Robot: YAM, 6 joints.
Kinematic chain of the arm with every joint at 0, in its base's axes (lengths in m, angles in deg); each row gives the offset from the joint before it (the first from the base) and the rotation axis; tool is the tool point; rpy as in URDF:
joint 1: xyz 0 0 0.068 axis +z
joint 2: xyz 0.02 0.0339 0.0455 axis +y
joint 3: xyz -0.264 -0.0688 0 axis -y
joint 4: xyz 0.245 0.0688 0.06 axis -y
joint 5: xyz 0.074 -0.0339 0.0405 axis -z
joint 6: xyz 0.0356 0 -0.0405 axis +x
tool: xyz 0 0 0 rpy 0 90 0
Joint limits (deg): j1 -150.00..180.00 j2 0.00..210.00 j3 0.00..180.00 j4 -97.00..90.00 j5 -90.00..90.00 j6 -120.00..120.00
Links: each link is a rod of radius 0.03 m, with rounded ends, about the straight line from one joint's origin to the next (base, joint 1, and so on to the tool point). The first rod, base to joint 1, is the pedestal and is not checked.
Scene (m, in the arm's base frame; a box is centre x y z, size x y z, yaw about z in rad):
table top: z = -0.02
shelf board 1: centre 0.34 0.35 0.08 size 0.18 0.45 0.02 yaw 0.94
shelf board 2: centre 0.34 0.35 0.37 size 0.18 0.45 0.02 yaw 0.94
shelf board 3: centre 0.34 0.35 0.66 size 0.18 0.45 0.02 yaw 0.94
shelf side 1: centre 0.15 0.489 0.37 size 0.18 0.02 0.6 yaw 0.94
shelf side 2: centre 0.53 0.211 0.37 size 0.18 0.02 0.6 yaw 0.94
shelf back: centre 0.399 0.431 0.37 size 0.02 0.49 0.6 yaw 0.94
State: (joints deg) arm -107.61 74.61 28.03 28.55 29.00 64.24
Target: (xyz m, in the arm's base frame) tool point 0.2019 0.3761 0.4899
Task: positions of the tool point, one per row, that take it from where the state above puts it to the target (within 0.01 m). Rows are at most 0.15 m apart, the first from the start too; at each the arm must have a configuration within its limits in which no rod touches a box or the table.
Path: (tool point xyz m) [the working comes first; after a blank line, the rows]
Joints at the target: 62.66 105.83 106.07 34.03 10.71 64.24
Straight joint move there: clear.

1: -0.0334 -0.2834 0.2240
2: 0.0420 -0.3040 0.2495
3: 0.1244 -0.3022 0.2752
4: 0.2070 -0.2761 0.3007
5: 0.2822 -0.2262 0.3262
6: 0.3431 -0.1550 0.3514
7: 0.3836 -0.0672 0.3763
8: 0.3995 0.0309 0.4006
9: 0.3882 0.1320 0.4242
10: 0.3497 0.2281 0.4470
11: 0.2861 0.3117 0.4690
12: 0.2019 0.3761 0.4899

